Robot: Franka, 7 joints.
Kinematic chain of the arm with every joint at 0, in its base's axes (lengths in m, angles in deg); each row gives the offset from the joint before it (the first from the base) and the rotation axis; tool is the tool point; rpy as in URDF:
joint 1: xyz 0 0 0.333 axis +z
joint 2: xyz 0 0 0 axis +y
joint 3: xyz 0 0 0.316 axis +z
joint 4: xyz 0.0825 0 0 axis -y
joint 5: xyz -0.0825 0 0.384 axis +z
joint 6: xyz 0 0 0 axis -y
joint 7: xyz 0.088 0 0 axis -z
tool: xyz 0 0 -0.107 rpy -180 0 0
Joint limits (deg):
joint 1: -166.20..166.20
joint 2: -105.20..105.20
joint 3: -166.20..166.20
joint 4: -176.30..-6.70
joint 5: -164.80..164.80
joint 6: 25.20..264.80
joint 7: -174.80..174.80
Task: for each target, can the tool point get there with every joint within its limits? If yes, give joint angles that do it. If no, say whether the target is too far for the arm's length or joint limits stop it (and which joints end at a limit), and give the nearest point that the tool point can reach.
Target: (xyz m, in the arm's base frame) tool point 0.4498 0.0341 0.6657
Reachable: yes | joints -84.02 -26.77 83.75 -93.70 -53.48 50.62 73.60
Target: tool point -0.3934 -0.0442 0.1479
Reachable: yes | joints -74.11 -44.94 -112.00 -149.64 53.26 149.77 -21.73
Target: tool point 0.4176 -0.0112 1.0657
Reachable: yes | joints -21.54 31.23 85.72 -21.81 -44.43 174.94 34.15
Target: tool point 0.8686 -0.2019 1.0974
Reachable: no: too far | nearest point 0.6344 -0.1475 0.8913 | short by 0.317 m
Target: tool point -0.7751 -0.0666 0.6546
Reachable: yes | joints 16.50 -62.92 134.67 -20.98 63.56 173.16 113.84
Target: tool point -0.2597 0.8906 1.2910
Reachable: no: too far | nearest point -0.1671 0.5729 0.9493 | short by 0.476 m
